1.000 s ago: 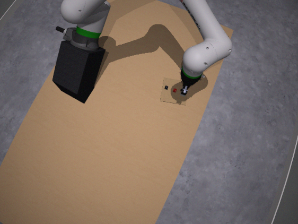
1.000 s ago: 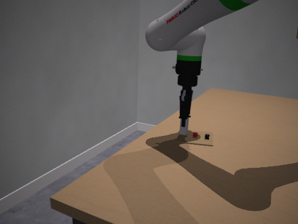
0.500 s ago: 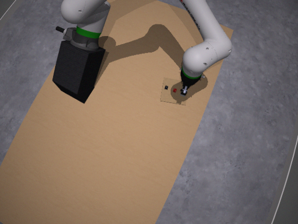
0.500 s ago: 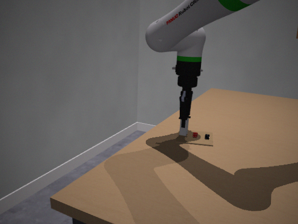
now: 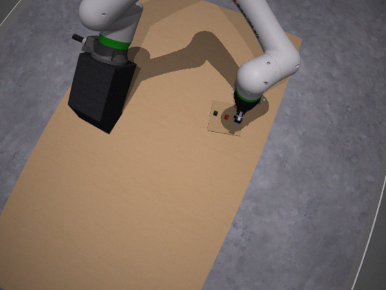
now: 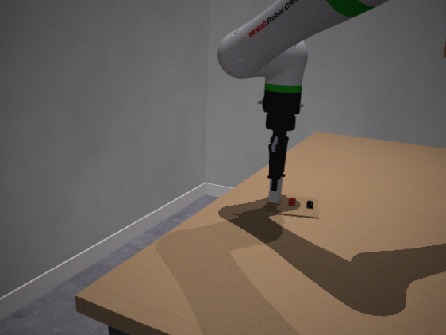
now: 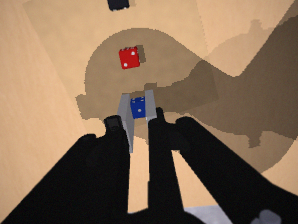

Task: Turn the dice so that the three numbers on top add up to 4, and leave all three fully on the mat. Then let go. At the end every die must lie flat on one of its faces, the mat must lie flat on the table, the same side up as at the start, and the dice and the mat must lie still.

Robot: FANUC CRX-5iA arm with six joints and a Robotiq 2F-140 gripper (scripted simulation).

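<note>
The blue die lies 3 cm below my hand. Round my hand: red die: 5 cm behind, 3 cm below, 1 cm to the right; then black die: 9 cm behind, 3 cm below, 1 cm to the right; then tan mat: 5 cm behind, 4 cm below, 1 cm to the right.
</note>
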